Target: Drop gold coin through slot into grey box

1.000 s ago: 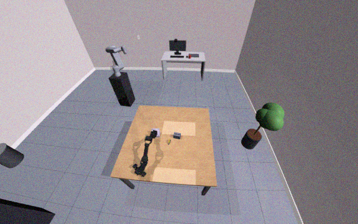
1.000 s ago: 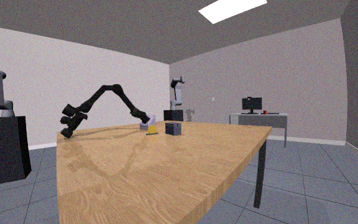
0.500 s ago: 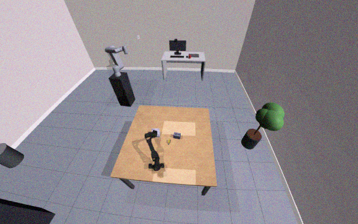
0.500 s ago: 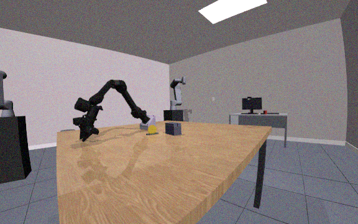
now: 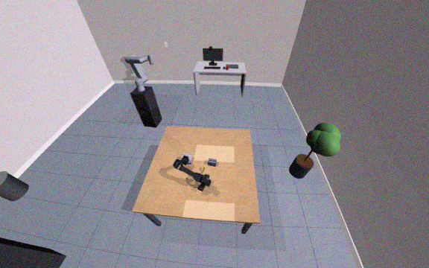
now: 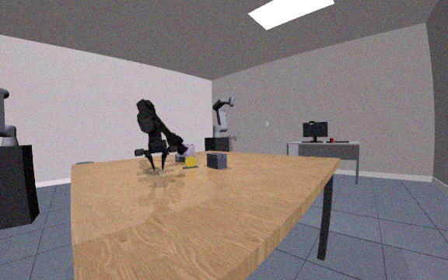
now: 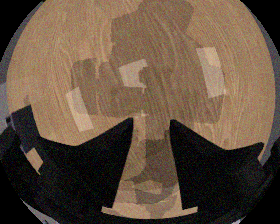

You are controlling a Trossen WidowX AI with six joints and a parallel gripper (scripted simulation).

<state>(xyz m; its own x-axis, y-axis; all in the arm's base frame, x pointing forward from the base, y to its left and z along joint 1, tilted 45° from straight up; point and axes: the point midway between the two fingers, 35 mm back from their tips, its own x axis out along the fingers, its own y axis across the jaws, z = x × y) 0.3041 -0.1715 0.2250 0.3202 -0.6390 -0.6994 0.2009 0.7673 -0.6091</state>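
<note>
The gold coin lies 8 cm behind my gripper tip, 21 cm to the left of it and 1 cm above it.
</note>
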